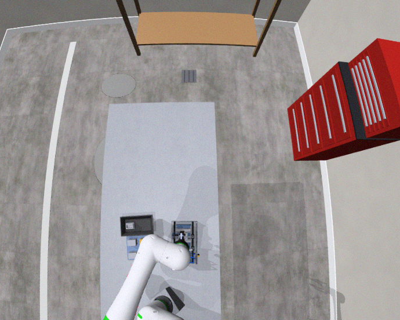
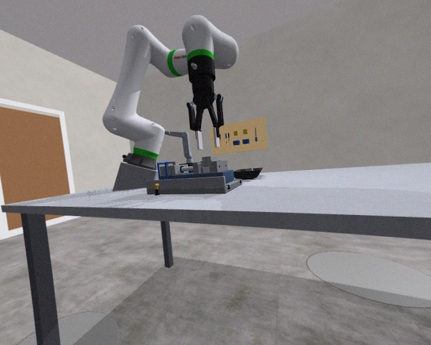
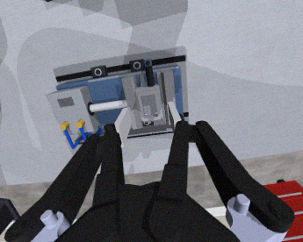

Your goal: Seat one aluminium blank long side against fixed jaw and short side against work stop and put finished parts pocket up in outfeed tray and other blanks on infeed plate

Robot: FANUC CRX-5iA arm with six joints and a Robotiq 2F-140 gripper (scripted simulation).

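Right now the black work stop rod is 50 mm to the left of my hand and 80 mm below it. The rest, counted from my hand: blue infeed plate 170 mm behind, 290 mm to the left, 170 mm below; hose-end block 150 mm behind, 30 mm to the right, 100 mm below; brass blank 120 mm behind, 260 mm to the left, 150 mm below.
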